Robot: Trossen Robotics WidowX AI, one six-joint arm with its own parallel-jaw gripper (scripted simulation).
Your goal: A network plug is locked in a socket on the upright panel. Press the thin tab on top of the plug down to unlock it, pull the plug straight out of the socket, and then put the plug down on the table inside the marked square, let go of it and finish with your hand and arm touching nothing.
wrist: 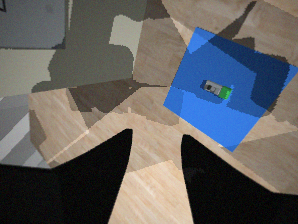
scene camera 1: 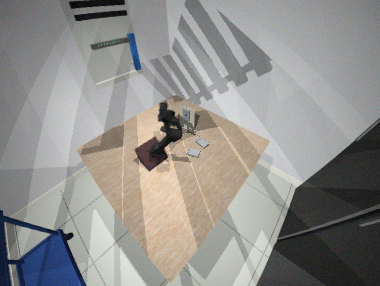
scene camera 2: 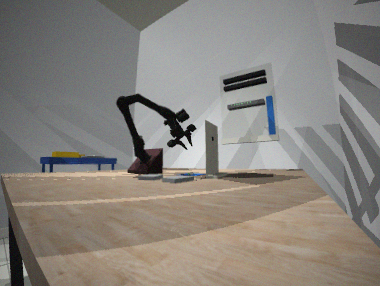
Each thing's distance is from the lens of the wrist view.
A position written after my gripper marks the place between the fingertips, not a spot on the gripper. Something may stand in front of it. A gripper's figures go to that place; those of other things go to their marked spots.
my gripper [wrist: 157, 138]: 0.11 m
upright panel [wrist: 52, 52]: 0.22 m
